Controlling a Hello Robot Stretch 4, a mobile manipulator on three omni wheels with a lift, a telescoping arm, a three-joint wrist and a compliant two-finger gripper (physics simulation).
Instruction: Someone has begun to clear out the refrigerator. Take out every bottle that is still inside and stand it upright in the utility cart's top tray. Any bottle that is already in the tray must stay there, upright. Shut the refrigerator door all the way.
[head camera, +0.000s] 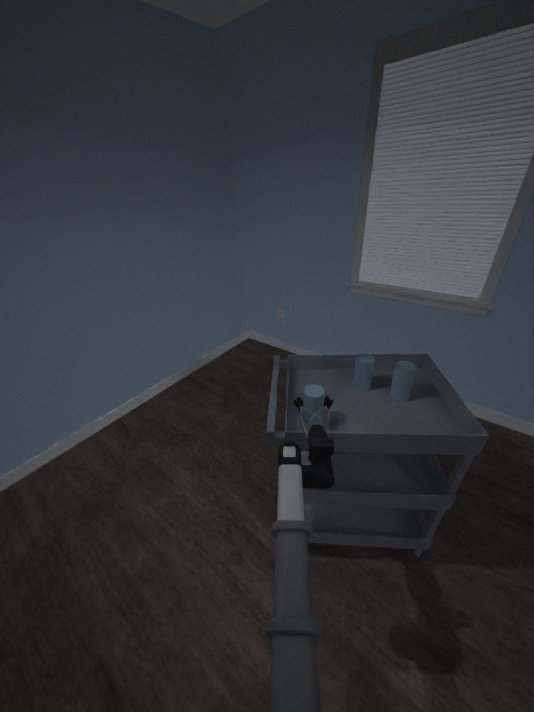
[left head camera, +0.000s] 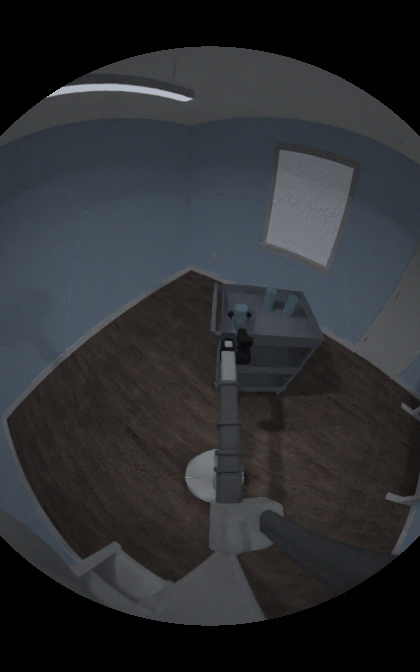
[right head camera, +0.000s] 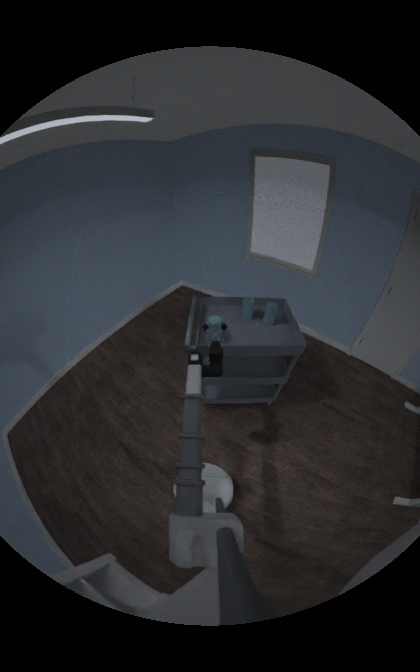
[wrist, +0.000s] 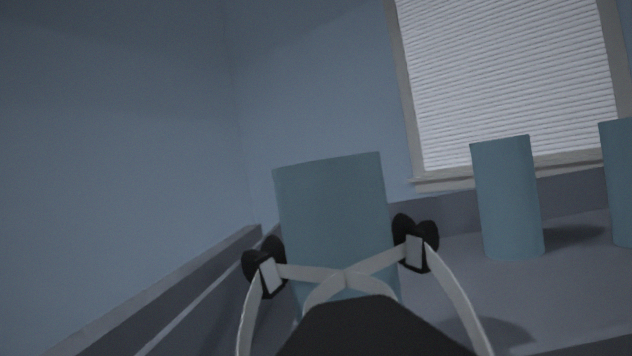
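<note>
My gripper (head camera: 313, 403) (left head camera: 240, 316) (right head camera: 215, 328) (wrist: 338, 244) is shut on an upright blue-green bottle (head camera: 313, 395) (left head camera: 241, 310) (right head camera: 215, 321) (wrist: 330, 215), at the left, handle end of the utility cart's top tray (head camera: 373, 416) (left head camera: 272, 327) (right head camera: 255, 336) (wrist: 575, 285). The held bottle's base is hidden behind the gripper; I cannot tell if it touches the tray. Two more such bottles stand upright in the tray: one at the back (head camera: 363, 373) (left head camera: 269, 299) (right head camera: 248, 309) (wrist: 507, 200), one farther right (head camera: 402, 381) (left head camera: 291, 306) (right head camera: 270, 314) (wrist: 621, 185). I cannot make out the refrigerator.
The cart's handle bar (head camera: 273, 393) is just left of the gripper. The tray has raised rims. Lower shelves sit beneath. A window (head camera: 442, 172) is on the wall behind. A pale panel (left head camera: 390, 310) stands at the right; a pale open shape (left head camera: 130, 575) is at the lower left.
</note>
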